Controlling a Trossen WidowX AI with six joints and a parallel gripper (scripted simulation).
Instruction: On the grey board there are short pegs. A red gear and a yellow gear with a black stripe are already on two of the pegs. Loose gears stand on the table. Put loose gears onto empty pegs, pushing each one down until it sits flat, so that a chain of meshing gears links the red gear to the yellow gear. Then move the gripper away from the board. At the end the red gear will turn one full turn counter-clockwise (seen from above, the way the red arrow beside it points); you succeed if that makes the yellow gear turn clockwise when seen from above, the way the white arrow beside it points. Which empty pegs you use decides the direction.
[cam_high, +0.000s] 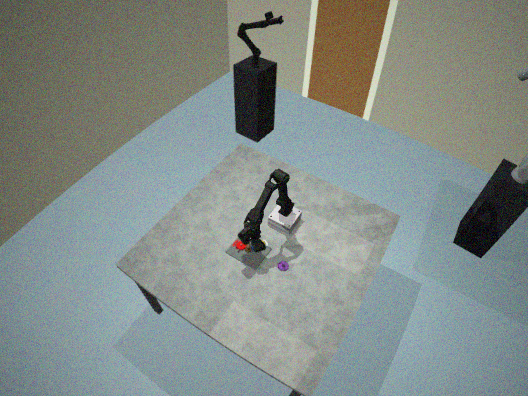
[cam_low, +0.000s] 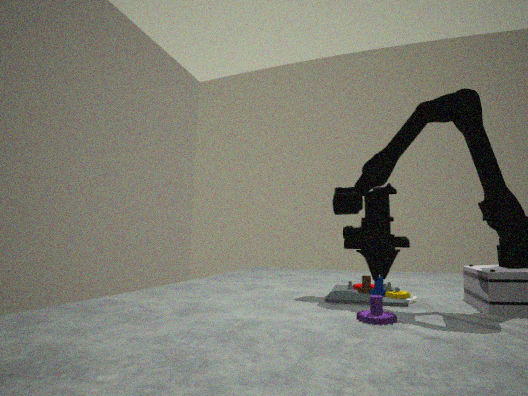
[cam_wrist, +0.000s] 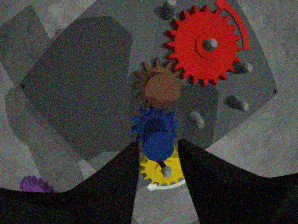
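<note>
My gripper tip is now 20 mm above the blue gear. The rest, counted from my gripper tip: brown gear 30 mm ahead, 20 mm to the right, 20 mm below; then yellow gear 40 mm behind, 10 mm to the left, 30 mm below; then white arrow 70 mm behind, 30 mm to the left, 30 mm below.
</note>
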